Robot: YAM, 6 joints.
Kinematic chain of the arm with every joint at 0, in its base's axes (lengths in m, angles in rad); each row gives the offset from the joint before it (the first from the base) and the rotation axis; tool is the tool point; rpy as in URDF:
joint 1: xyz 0 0 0.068 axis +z
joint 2: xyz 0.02 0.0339 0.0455 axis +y
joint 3: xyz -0.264 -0.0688 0 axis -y
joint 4: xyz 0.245 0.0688 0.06 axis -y
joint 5: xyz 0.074 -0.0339 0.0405 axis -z
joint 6: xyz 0.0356 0 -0.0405 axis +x
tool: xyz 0 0 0 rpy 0 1.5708 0
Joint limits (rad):
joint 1: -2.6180..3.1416
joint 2: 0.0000..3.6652
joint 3: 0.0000..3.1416
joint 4: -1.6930..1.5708
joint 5: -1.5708..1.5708
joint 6: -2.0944..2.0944
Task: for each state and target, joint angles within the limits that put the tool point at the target. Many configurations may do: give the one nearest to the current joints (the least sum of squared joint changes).
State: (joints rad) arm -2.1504 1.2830 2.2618 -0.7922 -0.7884 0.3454
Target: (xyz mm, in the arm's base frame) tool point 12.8 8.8 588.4
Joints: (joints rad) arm -1.9403 0.8873 2.1102 -1.0429 -0.2486 0.3454
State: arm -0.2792 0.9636 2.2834 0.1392 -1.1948 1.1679
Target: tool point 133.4 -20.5 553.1
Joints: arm -0.4063 1.0016 1.5569 -0.1034 -1.2595 1.1679
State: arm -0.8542 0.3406 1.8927 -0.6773 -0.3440 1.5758
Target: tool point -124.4 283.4 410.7
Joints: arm -1.1121 0.0000 1.8846 -0.9985 -0.4029 1.5758
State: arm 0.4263 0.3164 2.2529 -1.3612 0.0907 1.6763
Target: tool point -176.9 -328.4 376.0
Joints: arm 1.0621 0.0989 2.3490 -1.3792 0.1532 1.6763
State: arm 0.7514 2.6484 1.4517 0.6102 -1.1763 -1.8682
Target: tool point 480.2 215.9 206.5
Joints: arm 0.3607 2.3457 1.7058 0.6687 -1.1522 -1.8682
